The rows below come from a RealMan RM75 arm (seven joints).
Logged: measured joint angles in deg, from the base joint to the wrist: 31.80, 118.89, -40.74, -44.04, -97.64, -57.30, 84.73; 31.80, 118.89, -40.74, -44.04, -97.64, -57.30, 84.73; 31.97, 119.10, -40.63, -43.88, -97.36, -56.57, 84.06; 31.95, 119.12, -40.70, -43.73, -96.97, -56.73, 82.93; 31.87, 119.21, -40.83, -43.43, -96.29, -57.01, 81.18; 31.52, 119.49, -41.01, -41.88, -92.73, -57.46, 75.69; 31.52, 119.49, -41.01, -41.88, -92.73, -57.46, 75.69; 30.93, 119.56, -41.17, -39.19, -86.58, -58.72, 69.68; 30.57, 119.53, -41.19, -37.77, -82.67, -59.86, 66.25; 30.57, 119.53, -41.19, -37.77, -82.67, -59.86, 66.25; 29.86, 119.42, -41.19, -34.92, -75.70, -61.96, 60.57; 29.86, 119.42, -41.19, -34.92, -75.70, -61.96, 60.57; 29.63, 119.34, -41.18, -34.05, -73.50, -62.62, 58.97; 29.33, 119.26, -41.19, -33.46, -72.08, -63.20, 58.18; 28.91, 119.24, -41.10, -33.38, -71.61, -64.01, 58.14; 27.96, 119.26, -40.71, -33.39, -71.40, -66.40, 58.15; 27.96, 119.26, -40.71, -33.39, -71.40, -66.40, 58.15; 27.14, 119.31, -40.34, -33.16, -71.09, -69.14, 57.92; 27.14, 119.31, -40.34, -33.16, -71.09, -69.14, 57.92; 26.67, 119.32, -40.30, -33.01, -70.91, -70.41, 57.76; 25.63, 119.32, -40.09, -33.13, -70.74, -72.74, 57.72; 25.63, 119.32, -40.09, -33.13, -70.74, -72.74, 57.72
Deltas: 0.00, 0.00, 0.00, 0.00, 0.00, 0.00, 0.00; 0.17, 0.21, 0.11, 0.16, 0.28, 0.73, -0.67; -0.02, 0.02, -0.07, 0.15, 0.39, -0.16, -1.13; -0.08, 0.09, -0.13, 0.30, 0.68, -0.28, -1.75; -0.35, 0.28, -0.18, 1.55, 3.56, -0.45, -5.49; 0.00, 0.00, 0.00, 0.00, 0.00, 0.00, 0.00; -0.59, 0.07, -0.16, 2.69, 6.15, -1.26, -6.01; -0.36, -0.03, -0.02, 1.42, 3.91, -1.14, -3.43; 0.00, 0.00, 0.00, 0.00, 0.00, 0.00, 0.00; -0.71, -0.11, 0.00, 2.85, 6.97, -2.10, -5.68; 0.00, 0.00, 0.00, 0.00, 0.00, 0.00, 0.00; -0.23, -0.08, 0.01, 0.87, 2.20, -0.66, -1.60; -0.30, -0.08, -0.01, 0.59, 1.42, -0.58, -0.79; -0.42, -0.02, 0.09, 0.08, 0.47, -0.81, -0.04; -0.95, 0.02, 0.39, -0.01, 0.21, -2.39, 0.01; 0.00, 0.00, 0.00, 0.00, 0.00, 0.00, 0.00; -0.82, 0.05, 0.37, 0.23, 0.31, -2.74, -0.23; 0.00, 0.00, 0.00, 0.00, 0.00, 0.00, 0.00; -0.47, 0.01, 0.04, 0.15, 0.18, -1.27, -0.16; -1.04, 0.00, 0.21, -0.12, 0.17, -2.33, -0.04; 0.00, 0.00, 0.00, 0.00, 0.00, 0.00, 0.00
